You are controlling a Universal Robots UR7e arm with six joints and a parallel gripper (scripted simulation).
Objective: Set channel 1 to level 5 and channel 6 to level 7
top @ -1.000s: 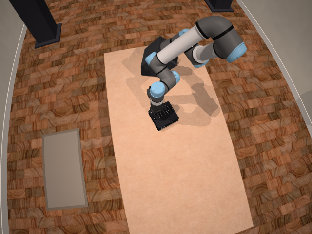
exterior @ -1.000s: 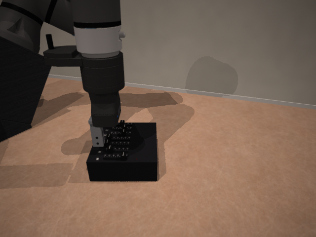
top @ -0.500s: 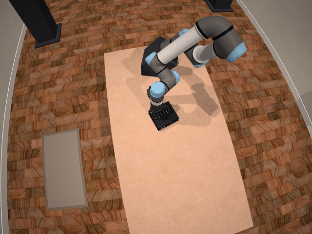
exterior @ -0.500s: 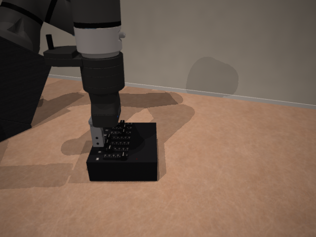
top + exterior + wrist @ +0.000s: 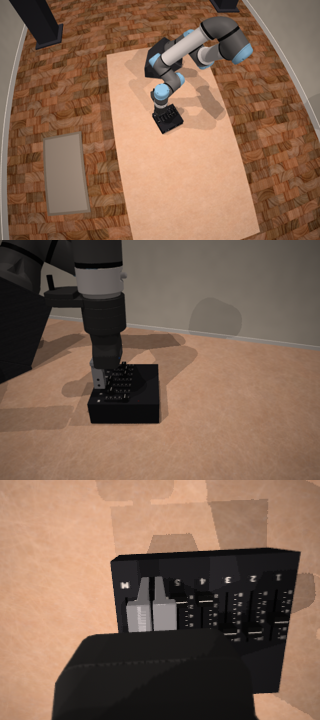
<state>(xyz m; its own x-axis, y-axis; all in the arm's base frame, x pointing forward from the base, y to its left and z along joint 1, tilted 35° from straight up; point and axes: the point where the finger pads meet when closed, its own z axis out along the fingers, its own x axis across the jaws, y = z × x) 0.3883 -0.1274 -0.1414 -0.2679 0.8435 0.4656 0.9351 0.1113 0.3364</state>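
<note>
Right now the channel 6 cap is 30 mm below my hand, 20 mm ahead of it and 10 mm to the left of it. Round my hand: channel 5 fader cap: 30 mm below, 20 mm to the left, 10 mm ahead; then channel 4 fader cap: 50 mm to the left, 30 mm below; then channel 3 fader cap: 80 mm to the left, 30 mm below, 20 mm ahead.
</note>
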